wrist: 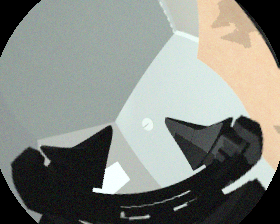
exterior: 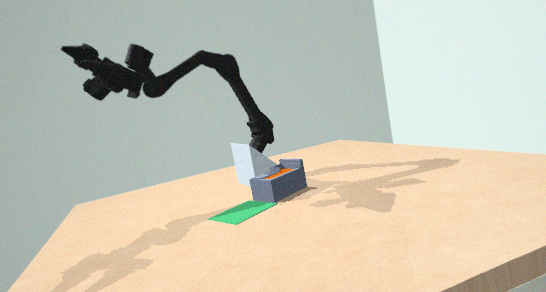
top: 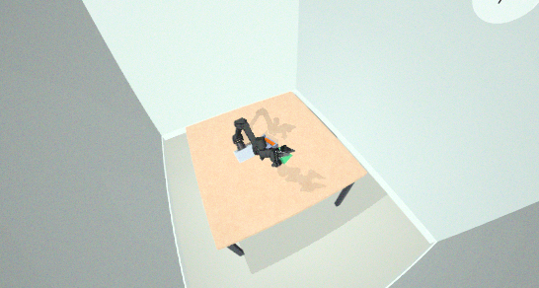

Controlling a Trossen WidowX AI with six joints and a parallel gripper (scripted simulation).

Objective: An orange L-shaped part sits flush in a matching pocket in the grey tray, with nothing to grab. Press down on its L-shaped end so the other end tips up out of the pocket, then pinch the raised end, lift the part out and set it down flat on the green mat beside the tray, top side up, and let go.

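My gripper tip is 80 mm short of the orange L-shaped part, 460 mm to the right of it and 430 mm above it. The rest, counted from my gripper tip: green mat (130 mm ahead, 300 mm to the left, 490 mm below).
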